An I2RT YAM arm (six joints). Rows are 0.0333 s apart.
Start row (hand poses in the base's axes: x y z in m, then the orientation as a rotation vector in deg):
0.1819 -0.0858 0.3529 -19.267 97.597 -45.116
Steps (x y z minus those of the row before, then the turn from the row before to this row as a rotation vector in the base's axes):
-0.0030 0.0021 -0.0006 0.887 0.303 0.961
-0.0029 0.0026 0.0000 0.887 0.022 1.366
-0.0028 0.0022 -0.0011 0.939 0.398 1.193
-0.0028 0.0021 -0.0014 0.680 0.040 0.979
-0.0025 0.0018 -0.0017 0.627 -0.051 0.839
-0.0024 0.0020 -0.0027 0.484 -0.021 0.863
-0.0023 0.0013 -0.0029 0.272 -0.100 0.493
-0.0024 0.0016 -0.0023 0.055 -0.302 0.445
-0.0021 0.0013 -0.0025 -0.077 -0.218 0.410
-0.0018 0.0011 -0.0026 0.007 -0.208 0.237
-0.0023 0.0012 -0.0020 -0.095 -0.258 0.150
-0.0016 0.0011 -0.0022 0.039 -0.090 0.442
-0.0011 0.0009 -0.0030 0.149 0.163 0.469
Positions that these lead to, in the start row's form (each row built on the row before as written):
0.1789 -0.0837 0.3523 -19.587 97.903 -43.620
0.1760 -0.0811 0.3523 -20.118 97.817 -41.843
0.1732 -0.0789 0.3512 -20.622 98.136 -40.121
0.1704 -0.0768 0.3498 -20.980 98.090 -38.808
0.1679 -0.0750 0.3481 -21.220 97.976 -37.651
0.1655 -0.0730 0.3454 -21.590 97.840 -36.600
0.1632 -0.0717 0.3425 -21.771 97.675 -36.012
0.1608 -0.0701 0.3402 -21.989 97.275 -35.668
0.1587 -0.0688 0.3377 -22.302 96.930 -35.456
0.1569 -0.0677 0.3351 -22.416 96.665 -35.297
0.1546 -0.0665 0.3331 -22.513 96.352 -35.296
0.1530 -0.0654 0.3309 -22.814 96.148 -34.946
0.1519 -0.0645 0.3279 -23.150 96.203 -34.454

